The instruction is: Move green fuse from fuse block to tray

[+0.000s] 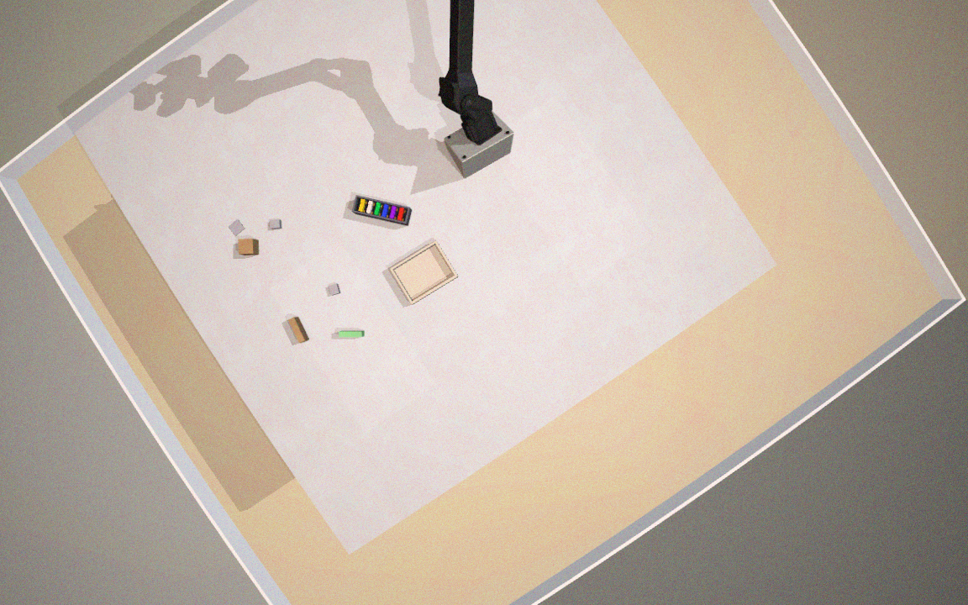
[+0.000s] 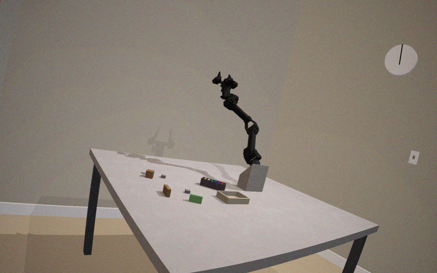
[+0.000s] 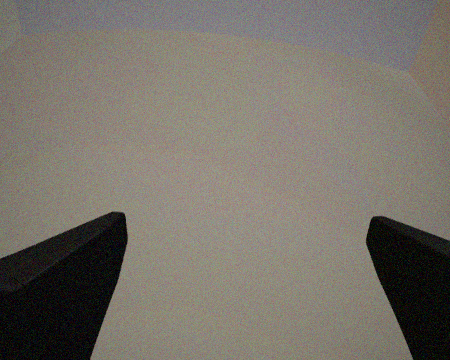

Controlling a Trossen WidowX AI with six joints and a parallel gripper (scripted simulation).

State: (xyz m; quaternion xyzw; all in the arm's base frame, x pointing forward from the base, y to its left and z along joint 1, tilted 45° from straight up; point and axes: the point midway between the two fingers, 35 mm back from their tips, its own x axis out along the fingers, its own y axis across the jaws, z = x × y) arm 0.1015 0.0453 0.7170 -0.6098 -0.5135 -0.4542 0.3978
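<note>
Right now the green fuse is 250 mm ahead of my gripper tip, 460 mm to the left of it and 680 mm below it. Round my gripper tip: tray: 250 mm ahead, 650 mm to the left, 700 mm below.
</note>
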